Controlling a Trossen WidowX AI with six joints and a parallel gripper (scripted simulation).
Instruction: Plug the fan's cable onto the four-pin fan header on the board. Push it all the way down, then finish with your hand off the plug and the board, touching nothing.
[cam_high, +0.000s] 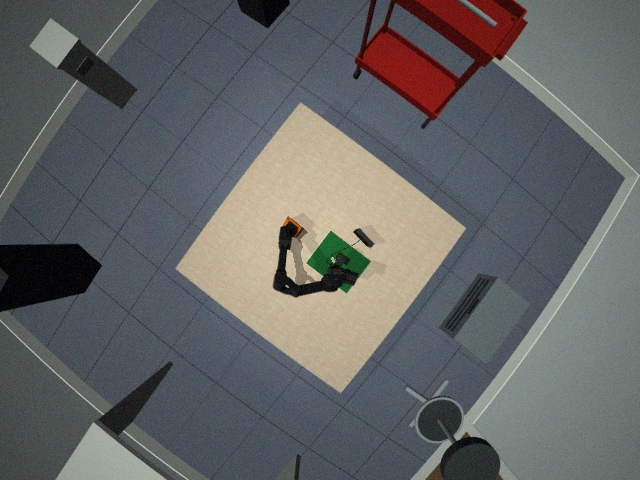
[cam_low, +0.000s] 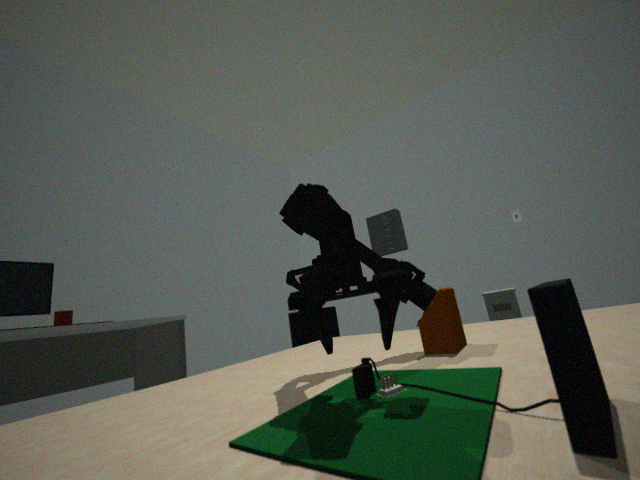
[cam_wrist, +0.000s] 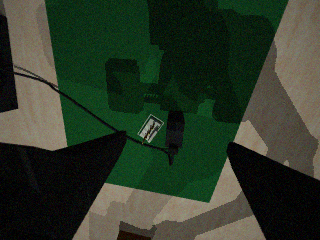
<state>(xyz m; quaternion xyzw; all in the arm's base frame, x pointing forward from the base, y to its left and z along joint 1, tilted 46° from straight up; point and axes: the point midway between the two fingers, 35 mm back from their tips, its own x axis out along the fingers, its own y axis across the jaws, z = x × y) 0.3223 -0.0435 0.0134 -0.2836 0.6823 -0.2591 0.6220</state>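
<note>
Right now my gripper tip is 40 mm above the black fan plug and 10 mm past it. From my gripper tip the other things lie so: black fan 230 mm to the left, 30 mm ahead; green board 80 mm below, 40 mm to the left, 10 mm ahead; four-pin fan header 60 mm below, 30 mm to the left, 20 mm behind.
</note>
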